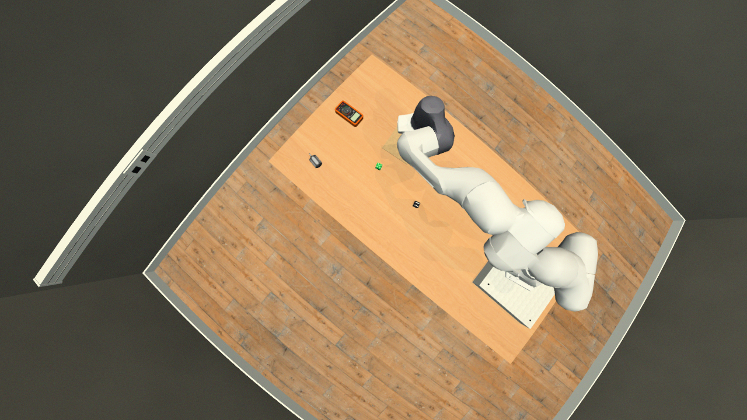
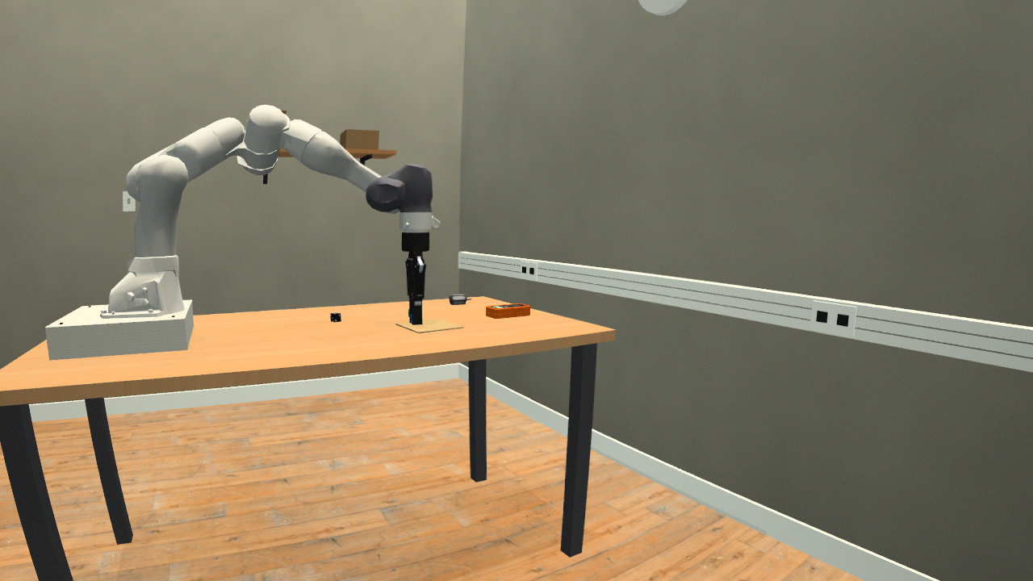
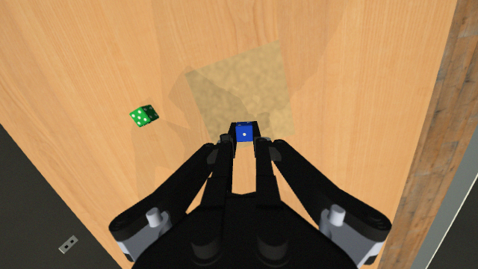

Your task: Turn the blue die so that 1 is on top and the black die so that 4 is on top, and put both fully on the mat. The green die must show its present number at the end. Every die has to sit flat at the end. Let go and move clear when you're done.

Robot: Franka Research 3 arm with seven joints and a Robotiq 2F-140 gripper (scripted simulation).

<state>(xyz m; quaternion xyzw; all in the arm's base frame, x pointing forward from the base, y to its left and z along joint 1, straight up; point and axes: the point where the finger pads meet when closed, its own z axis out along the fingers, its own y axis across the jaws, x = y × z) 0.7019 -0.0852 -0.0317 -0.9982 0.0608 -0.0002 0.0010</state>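
Now: the blue die 20 mm below my hand. Round my hand: tan mat 40 mm below, 40 mm ahead; then green die 150 mm to the left, 50 mm ahead, 30 mm below; then black die 190 mm behind, 180 mm to the left, 30 mm below.
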